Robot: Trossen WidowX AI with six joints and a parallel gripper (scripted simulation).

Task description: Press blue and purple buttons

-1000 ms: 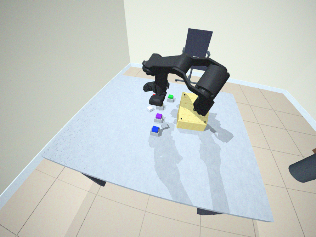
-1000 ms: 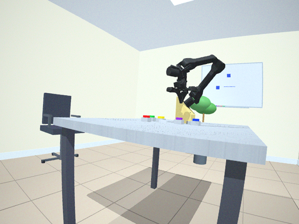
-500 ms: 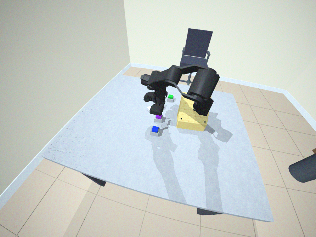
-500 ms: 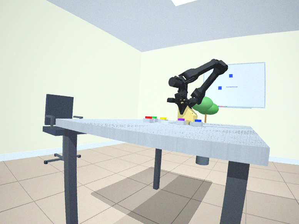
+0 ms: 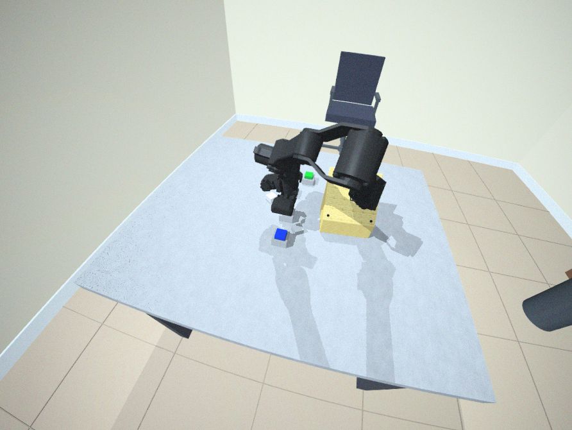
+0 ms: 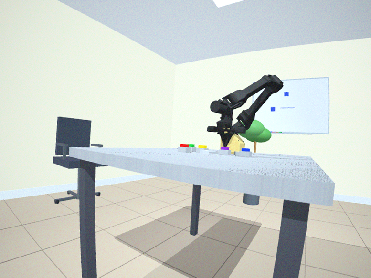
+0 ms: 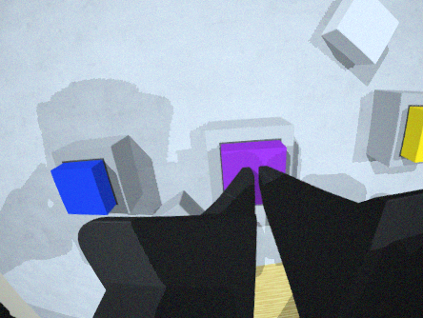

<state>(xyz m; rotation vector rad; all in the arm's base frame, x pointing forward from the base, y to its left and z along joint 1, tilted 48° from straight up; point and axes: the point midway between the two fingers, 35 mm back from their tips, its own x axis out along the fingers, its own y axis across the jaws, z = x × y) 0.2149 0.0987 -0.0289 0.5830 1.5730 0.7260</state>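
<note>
My gripper tip is 1 cm above the purple button. Round my gripper tip: blue button 1 cm behind, 10 cm to the left, 1 cm below; then white block 8 cm ahead, 7 cm to the right, 3 cm below; then grey block 5 cm behind, 5 cm to the left, 3 cm below.
</note>
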